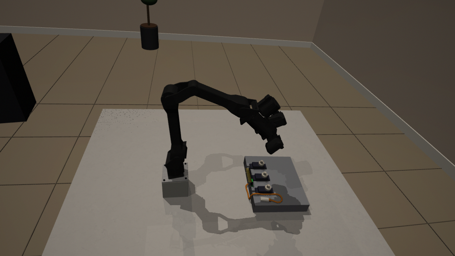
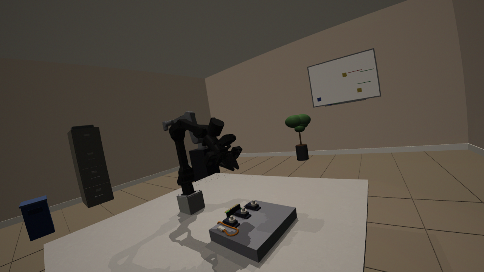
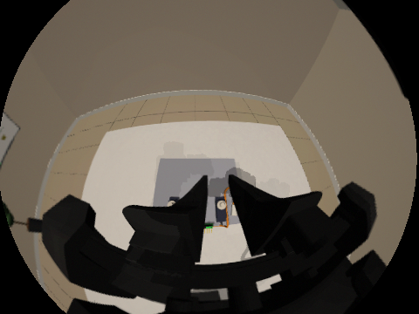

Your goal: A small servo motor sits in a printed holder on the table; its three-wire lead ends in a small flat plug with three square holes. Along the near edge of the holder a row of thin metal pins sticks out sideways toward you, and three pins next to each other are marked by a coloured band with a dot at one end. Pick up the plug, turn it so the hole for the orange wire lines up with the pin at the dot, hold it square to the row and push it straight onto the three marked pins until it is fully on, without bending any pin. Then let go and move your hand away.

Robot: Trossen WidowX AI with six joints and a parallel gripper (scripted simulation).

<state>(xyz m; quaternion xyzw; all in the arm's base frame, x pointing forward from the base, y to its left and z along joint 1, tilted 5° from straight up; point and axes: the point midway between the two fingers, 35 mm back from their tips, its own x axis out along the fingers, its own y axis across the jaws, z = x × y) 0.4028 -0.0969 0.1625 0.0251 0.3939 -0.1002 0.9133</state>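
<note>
The green mark lies 200 mm below my gripper tip, 90 mm behind it and 10 mm to the left of it. The rest, counted from my gripper tip: grey holder (250 mm below, 70 mm ahead, 20 mm to the left); pin row (210 mm below, 80 mm behind, 50 mm to the left).
</note>
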